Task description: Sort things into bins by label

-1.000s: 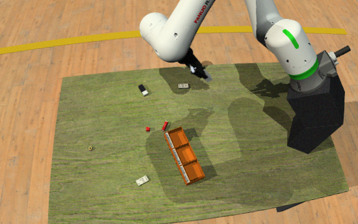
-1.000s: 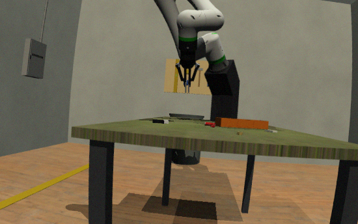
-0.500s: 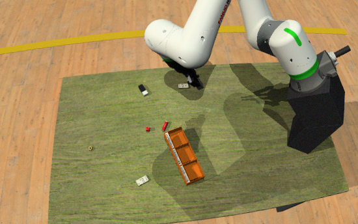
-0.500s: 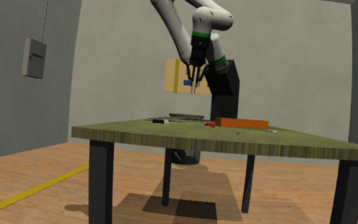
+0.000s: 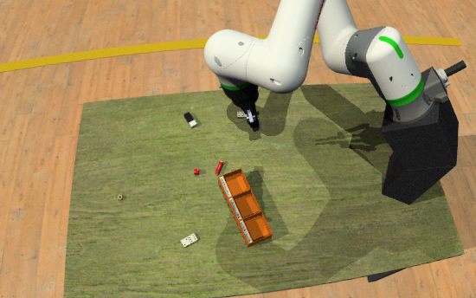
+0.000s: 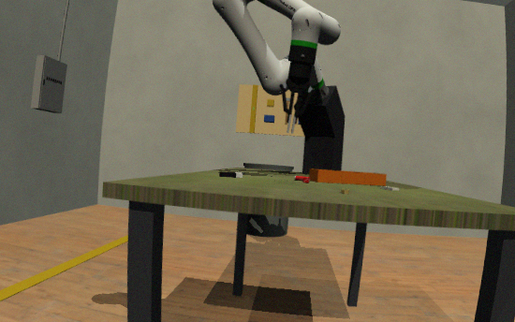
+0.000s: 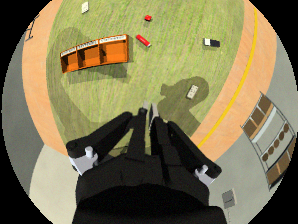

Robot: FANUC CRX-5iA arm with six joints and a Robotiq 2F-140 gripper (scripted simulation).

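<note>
The orange bin is 20 cm to the left of my hand, 17 cm below it and 6 cm ahead of it. The rest, counted from my hand: black-and-white block 20 cm ahead, 19 cm below, 17 cm to the right; then red cylinder 19 cm below, 12 cm ahead, 4 cm to the left; then small red cube 20 cm ahead, 19 cm below, 5 cm to the left.
</note>
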